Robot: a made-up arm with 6 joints. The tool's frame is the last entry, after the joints. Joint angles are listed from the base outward.
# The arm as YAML. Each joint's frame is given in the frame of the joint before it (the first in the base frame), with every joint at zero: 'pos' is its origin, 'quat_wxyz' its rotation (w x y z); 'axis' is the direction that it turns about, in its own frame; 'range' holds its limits. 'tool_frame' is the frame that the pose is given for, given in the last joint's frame.
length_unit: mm
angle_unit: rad
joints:
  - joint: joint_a
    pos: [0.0, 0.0, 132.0]
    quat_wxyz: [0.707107, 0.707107, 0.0, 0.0]
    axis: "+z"
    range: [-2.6, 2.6]
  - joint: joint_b
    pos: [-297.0, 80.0, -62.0]
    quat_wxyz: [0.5, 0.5, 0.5, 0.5]
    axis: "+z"
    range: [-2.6, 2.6]
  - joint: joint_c
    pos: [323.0, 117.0, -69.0]
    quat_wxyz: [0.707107, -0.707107, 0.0, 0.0]
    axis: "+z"
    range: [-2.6, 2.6]
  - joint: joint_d
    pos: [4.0, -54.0, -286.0]
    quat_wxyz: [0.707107, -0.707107, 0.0, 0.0]
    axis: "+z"
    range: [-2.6, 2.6]
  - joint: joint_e
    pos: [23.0, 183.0, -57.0]
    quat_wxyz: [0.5, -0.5, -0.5, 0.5]
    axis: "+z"
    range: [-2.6, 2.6]
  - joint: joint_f
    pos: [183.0, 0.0, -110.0]
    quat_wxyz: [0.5, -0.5, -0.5, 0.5]
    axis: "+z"
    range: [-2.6, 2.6]
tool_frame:
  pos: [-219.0, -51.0, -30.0]
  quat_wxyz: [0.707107, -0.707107, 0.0, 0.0]
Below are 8 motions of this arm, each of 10 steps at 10 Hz.
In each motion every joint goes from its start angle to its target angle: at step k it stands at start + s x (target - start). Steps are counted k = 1, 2, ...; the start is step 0. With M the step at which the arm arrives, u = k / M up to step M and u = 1 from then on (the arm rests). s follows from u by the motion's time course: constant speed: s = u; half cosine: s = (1 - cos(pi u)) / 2; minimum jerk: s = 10 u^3 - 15 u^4 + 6 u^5.
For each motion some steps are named. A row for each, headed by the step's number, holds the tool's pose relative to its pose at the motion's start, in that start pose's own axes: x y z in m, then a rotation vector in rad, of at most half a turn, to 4 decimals.
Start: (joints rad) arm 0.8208 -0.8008 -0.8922 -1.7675 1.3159 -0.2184
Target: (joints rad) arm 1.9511 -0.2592 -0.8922 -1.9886 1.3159 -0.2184
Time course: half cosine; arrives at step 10
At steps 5, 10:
5: 0.1423 -0.1765 0.2150 -0.0524 0.5535 0.4365
10: 0.4349 -0.2256 0.3262 -0.2690 1.0035 0.9149

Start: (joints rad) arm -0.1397 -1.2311 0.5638 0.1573 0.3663 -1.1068
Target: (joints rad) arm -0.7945 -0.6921 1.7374 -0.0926 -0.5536 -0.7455
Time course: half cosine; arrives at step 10
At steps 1, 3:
1: -0.0132 -0.0222 0.0010 -0.0072 -0.0224 0.0396
3: -0.0777 -0.1943 0.0077 -0.0414 -0.2003 0.3195

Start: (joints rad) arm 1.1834 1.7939 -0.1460 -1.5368 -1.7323 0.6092
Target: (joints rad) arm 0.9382 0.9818 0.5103 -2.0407 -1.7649 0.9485
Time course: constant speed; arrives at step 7
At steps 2, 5, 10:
2: -0.1115 -0.0183 -0.0644 0.0789 -0.0005 0.1992
5: -0.2813 -0.0561 -0.1120 0.3023 0.0125 0.3633
10: -0.3872 -0.0817 -0.1099 0.4800 0.0229 0.3590

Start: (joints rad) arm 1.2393 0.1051 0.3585 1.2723 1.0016 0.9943
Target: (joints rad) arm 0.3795 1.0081 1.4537 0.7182 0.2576 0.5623
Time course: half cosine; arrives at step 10
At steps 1, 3, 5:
1: 0.0109 0.0064 -0.0039 0.0142 0.0428 -0.0043
3: 0.0901 0.0590 -0.0466 0.1026 0.3537 -0.0329
5: 0.1836 0.1633 -0.1670 0.1713 0.8088 -0.0761

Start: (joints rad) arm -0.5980 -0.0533 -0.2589 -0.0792 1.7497 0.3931
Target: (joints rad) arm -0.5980 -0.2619 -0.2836 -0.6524 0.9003 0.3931
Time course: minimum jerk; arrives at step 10
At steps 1, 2, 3, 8, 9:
1: -0.0016 -0.0012 0.0013 0.0019 0.0031 0.0066
2: -0.0103 -0.0081 0.0092 0.0135 0.0211 0.0442
3: -0.0271 -0.0237 0.0264 0.0407 0.0600 0.1230
8: -0.0700 -0.1638 0.1493 0.3504 0.3507 0.6497
9: -0.0680 -0.1735 0.1553 0.3765 0.3680 0.6793

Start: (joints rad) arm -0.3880 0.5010 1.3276 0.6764 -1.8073 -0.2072
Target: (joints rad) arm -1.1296 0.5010 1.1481 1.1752 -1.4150 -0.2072
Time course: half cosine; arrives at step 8
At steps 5, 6, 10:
5: 0.2687 -0.2403 -0.0519 0.4557 0.5209 0.2246
6: 0.3379 -0.2733 -0.0863 0.5210 0.6536 0.2975
10: 0.3992 -0.2935 -0.1226 0.5654 0.7728 0.3710

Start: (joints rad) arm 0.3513 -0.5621 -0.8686 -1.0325 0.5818 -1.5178
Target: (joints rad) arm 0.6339 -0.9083 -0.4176 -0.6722 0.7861 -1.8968
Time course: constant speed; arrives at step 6
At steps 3, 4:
3: 0.1484 -0.0054 -0.1118 -0.0660 -0.2343 0.0041
4: 0.2056 -0.0058 -0.1365 -0.0735 -0.3184 0.0132

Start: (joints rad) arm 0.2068 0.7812 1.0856 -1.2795 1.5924 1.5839
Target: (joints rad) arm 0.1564 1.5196 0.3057 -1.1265 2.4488 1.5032
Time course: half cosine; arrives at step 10
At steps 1, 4, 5, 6, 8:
1: 0.0091 0.0059 -0.0119 -0.0449 0.0064 -0.0092
4: 0.1178 0.0315 -0.1649 -0.6276 0.1321 -0.1041
5: 0.1595 0.0149 -0.2287 -0.9019 0.2170 -0.1282
6: 0.1929 -0.0151 -0.2813 -1.1703 0.3148 -0.1339
8: 0.2318 -0.0802 -0.3377 -1.5879 0.4936 -0.0951

